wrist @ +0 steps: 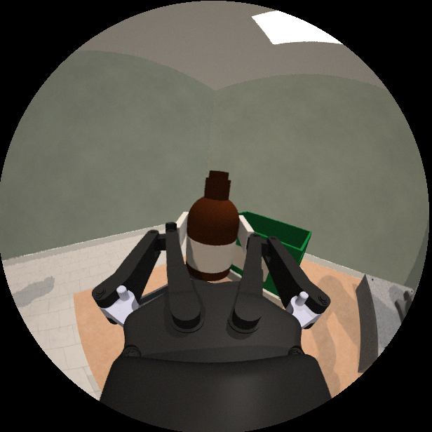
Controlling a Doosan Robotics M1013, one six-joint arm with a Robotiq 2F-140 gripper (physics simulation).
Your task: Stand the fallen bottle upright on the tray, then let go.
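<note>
A brown bottle [213, 220] with a white label stands about upright in the middle of the wrist view, with its neck and cap pointing up. My gripper [212, 221] is shut on the bottle, with one pale fingertip pad on each side of its body. The tray is mostly or wholly hidden behind the gripper's dark body; a thin dark edge shows at the left of that body. Whether the bottle's base touches the tray cannot be told.
A green bin [283, 233] stands behind the bottle to the right. The orange-tan table top [90, 320] shows on both sides of the gripper. A grey metal part [367, 325] stands at the far right. Green walls are behind.
</note>
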